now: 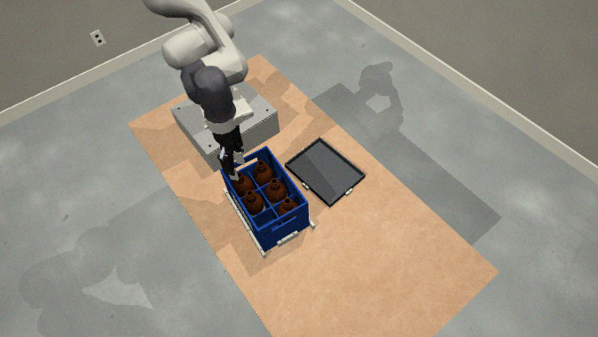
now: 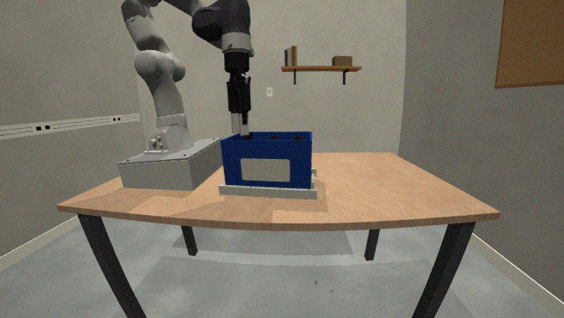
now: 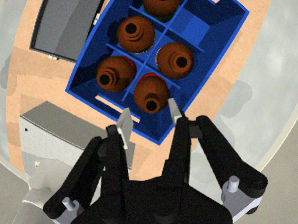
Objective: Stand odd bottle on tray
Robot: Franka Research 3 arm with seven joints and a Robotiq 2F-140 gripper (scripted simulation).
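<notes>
Right now the bottle is 13 cm below my hand. Round my hand: blue crate 13 cm below, 9 cm ahead, 5 cm to the left; dark grey tray 31 cm to the left, 20 cm below, 6 cm ahead.
</notes>
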